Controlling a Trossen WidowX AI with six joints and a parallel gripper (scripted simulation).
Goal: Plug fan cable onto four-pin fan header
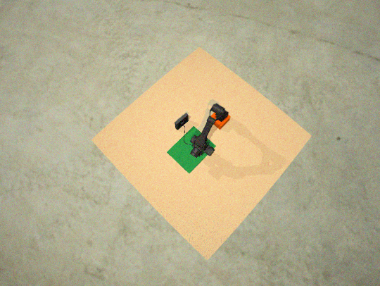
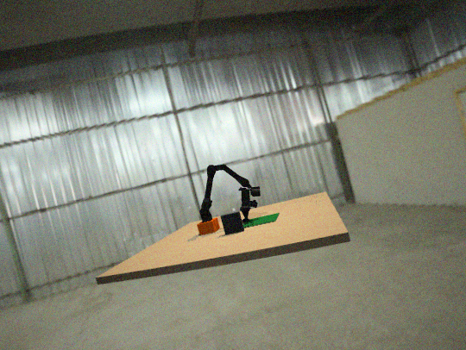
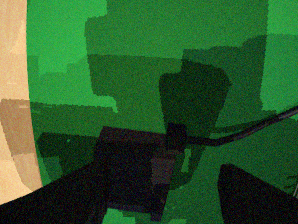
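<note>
The black plug lies 10 mm behind my gripper tip, 10 mm to the left of it and 10 mm below it. Round my gripper tip: white four-pin fan header 20 mm behind, 90 mm to the right, 20 mm below; then black fan 30 mm behind, 250 mm to the right, 40 mm above; then green board 70 mm ahead, 60 mm to the right, 40 mm below.
</note>
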